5 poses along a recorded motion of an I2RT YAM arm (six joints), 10 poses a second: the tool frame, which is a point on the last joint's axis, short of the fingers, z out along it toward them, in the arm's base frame.
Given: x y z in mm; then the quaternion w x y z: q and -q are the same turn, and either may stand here.
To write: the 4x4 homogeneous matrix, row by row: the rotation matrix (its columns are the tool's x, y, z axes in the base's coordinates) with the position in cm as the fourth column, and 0 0 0 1 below. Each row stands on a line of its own. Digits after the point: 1 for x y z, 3 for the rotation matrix.
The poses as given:
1: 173 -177 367 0.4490 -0.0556 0.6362 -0.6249
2: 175 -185 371 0.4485 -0.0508 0.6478 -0.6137
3: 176 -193 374 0.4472 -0.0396 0.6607 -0.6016
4: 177 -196 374 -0.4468 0.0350 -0.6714 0.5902
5: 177 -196 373 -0.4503 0.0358 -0.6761 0.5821
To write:
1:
-0.591 0.490 0.641 17.3
-0.632 0.213 -0.745 -17.7
-0.502 -0.845 0.184 36.7
0 0 0 1

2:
-0.593 0.485 0.643 17.5
-0.616 0.242 -0.750 -18.5
-0.519 -0.841 0.156 37.1
0 0 0 1

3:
-0.597 0.486 0.639 17.6
-0.590 0.273 -0.760 -19.3
-0.543 -0.830 0.124 37.4
0 0 0 1

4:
-0.598 0.480 0.641 17.7
-0.574 0.301 -0.761 -19.6
-0.559 -0.824 0.096 37.4
0 0 0 1

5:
-0.592 0.476 0.651 17.7
-0.573 0.320 -0.755 -19.6
-0.567 -0.819 0.083 37.3
0 0 0 1

